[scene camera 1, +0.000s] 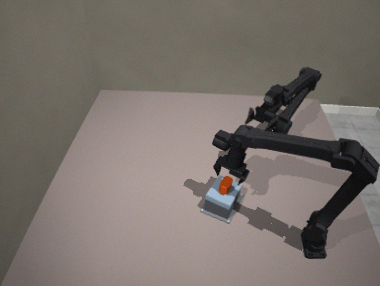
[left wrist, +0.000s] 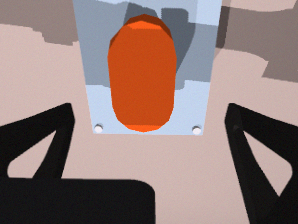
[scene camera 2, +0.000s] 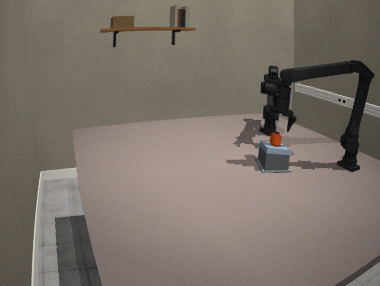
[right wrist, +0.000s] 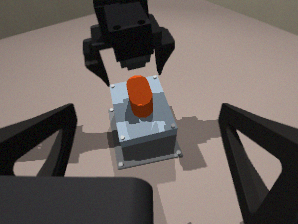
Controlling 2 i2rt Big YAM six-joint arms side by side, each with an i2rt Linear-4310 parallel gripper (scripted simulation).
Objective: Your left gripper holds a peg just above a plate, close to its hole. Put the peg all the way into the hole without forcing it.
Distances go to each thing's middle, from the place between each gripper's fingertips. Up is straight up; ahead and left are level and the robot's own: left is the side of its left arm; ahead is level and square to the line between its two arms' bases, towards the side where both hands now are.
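Scene:
The orange peg [left wrist: 141, 59] is 7 cm below my left hand, 1 cm ahead of it and 1 cm to the right of it. The plate [left wrist: 194, 36] is 9 cm below my left hand and 1 cm ahead of it.
From my right hand, the orange peg is 20 cm below, 14 cm ahead and 18 cm to the left. The plate is 23 cm below my right hand, 15 cm ahead of it and 18 cm to the left of it.

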